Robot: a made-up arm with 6 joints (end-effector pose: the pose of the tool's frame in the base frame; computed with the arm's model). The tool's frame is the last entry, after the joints. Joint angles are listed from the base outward.
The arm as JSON. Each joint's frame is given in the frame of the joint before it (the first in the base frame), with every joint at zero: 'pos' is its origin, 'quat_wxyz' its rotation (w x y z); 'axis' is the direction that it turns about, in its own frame. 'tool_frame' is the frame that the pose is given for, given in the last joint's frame.
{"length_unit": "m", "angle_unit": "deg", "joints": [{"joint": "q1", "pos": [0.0, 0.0, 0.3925], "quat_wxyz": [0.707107, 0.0, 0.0, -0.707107], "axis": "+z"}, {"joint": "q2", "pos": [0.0, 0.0, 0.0], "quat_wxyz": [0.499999, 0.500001, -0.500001, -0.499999], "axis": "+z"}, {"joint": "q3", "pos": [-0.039, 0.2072, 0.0], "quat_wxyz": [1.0, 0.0, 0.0, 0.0], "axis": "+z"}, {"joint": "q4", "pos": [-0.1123, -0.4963, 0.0], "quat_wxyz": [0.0, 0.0, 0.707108, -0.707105], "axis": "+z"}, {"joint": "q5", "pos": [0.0, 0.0, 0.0], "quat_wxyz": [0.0, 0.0, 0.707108, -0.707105], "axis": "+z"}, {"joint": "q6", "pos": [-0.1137, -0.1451, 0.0], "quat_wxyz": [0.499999, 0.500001, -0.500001, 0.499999], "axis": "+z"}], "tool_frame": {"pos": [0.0, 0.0, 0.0], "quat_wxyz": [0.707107, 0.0, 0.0, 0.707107]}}
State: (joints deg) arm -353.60 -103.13 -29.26 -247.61 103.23 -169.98
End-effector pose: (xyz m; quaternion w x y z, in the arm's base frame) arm 0.0766 0.1642 0.9002 0.0337 -0.3705 0.5504 0.7474
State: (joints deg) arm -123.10 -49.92 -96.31 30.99 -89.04 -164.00
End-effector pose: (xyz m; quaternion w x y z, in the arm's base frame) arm 0.0008 0.1398 1.0083 0.6101 -0.3369 -0.3760 -0.6107
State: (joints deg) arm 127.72 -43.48 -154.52 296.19 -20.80 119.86
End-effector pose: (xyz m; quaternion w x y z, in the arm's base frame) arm 0.1756 -0.4585 1.0761 0.9593 0.2822 0.0064 0.0062
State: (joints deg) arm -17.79 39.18 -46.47 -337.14 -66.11 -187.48
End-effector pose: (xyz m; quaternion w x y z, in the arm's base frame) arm 0.4483 -0.2168 0.1162 0.5503 0.2425 0.7672 -0.2231
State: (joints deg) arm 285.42 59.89 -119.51 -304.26 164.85 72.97
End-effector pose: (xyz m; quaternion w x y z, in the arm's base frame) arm 0.2630 -0.4944 0.2927 0.4425 -0.3198 0.4659 0.6963
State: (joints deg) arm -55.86 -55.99 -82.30 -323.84 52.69 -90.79
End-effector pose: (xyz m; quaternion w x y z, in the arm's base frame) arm 0.1592 -0.1859 1.0941 0.5301 0.6564 0.2377 0.4813
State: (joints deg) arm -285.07 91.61 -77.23 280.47 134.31 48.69
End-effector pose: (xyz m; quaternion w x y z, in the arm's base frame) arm 0.2167 0.1118 -0.1333 0.9140 0.1293 0.3589 0.1384
